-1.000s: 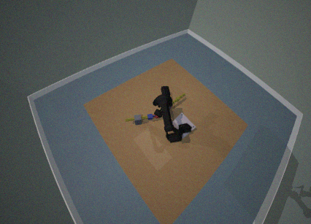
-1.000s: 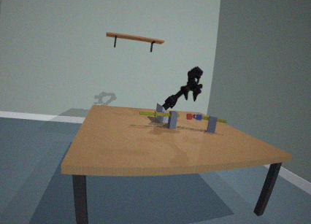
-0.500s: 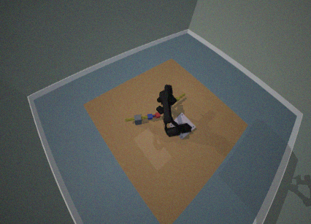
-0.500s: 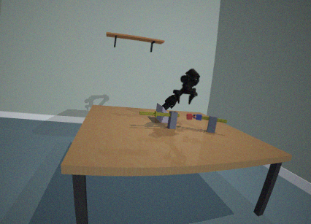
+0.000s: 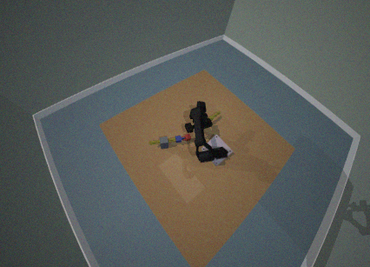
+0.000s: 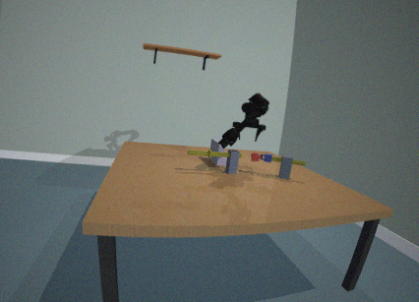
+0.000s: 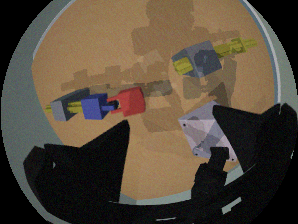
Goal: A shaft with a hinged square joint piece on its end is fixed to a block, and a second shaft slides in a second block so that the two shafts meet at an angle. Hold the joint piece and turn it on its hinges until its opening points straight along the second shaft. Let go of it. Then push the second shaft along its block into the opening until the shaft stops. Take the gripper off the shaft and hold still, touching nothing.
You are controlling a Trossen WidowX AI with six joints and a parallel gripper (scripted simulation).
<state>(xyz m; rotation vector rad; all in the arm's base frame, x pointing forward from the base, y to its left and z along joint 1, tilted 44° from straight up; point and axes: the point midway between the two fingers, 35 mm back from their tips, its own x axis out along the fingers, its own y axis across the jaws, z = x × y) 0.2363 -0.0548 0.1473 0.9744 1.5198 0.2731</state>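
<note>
The red joint piece is 90 mm below my gripper tip, 60 mm to the left of it and 30 mm ahead of it.
</note>
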